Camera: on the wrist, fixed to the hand. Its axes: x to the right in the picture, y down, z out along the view.
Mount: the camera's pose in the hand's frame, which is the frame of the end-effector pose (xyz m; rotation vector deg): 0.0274 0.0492 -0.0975 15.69 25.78 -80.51
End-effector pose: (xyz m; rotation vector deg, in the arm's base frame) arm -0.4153 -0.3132 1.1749 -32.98 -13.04 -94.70
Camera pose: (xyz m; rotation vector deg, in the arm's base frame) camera -0.3926 -0.3908 1.0965 18.49 -33.72 -169.43
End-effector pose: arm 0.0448 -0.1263 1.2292 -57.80 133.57 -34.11
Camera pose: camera -0.0574 -0.0985 1.2675 127.92 -71.86 87.95
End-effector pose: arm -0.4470 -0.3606 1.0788 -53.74 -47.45 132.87
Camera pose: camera -0.4030 -0.3434 0.9766 -24.39 -34.66 52.30
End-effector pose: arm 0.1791 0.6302 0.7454 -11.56 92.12 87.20
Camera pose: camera 0.0846 0.5691 0.7483 -72.41 78.47 9.13
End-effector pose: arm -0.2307 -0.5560 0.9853 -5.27 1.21 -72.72
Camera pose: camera -0.1822 -0.5733 0.8852 29.19 11.21 -152.20
